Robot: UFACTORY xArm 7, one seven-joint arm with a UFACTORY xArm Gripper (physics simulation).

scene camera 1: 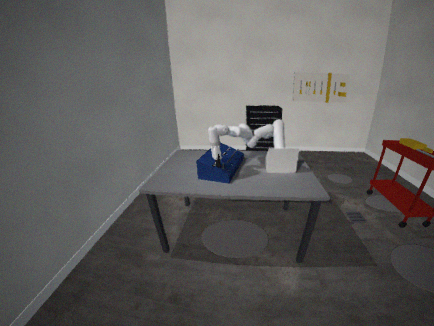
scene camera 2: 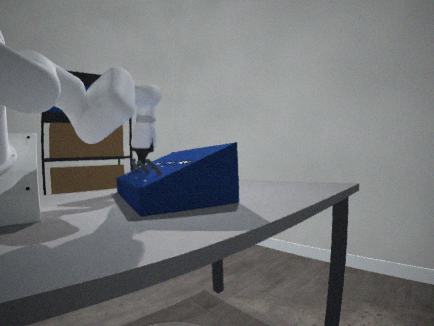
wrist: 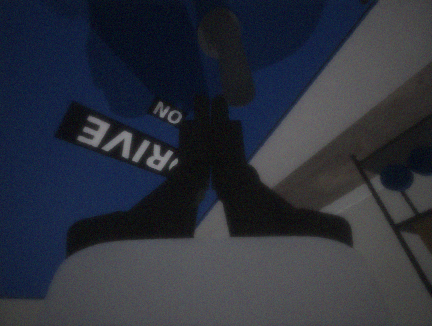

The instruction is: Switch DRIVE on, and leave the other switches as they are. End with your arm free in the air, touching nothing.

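Seen in the pictures: gripper, fingertip midpoint: (scene camera 1: 218,166) (wrist: 209,114); arm's base, link origin: (scene camera 1: 280,153).
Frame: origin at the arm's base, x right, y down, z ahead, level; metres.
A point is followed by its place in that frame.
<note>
A blue sloped switch box (scene camera 1: 214,174) @[x -0.266, y 0.080, z 0.524 m] (scene camera 2: 200,187) @[x 0.230, y 0.090, z 0.460 m] stands on the table. In the wrist view, a white-on-black DRIVE label (wrist: 125,141) @[x -0.183, y 0.030, z 0.528 m] and a small ON label (wrist: 167,112) @[x -0.198, y 0.038, z 0.507 m] lie left of the fingers, partly hidden by them. A grey switch lever (wrist: 237,75) @[x -0.203, y 0.011, z 0.460 m] rises from a round base just beyond the fingertips; its free end points toward the gripper and lies beside the right fingertip. My gripper (scene camera 1: 218,165) @[x -0.218, y 0.037, z 0.498 m] (scene camera 2: 141,163) @[x -0.218, y 0.037, z 0.498 m] (wrist: 209,114) @[x -0.218, y 0.037, z 0.498 m] is shut and empty, low over the panel among the levers. I cannot tell whether it touches the lever.
The grey table (scene camera 1: 170,182) @[x -0.312, y 0.142, z 0.877 m] (scene camera 2: 300,192) @[x 0.308, y 0.143, z 0.802 m] carries the box and the arm's white base block (scene camera 1: 282,161) @[x -0.085, y 0.039, z -0.010 m] (scene camera 2: 20,200) @[x 0.098, y 0.093, z 0.075 m]. More levers stand close by on the panel. A black shelf rack stands behind the table, and a red cart (scene camera 1: 407,152) stands at the far right.
</note>
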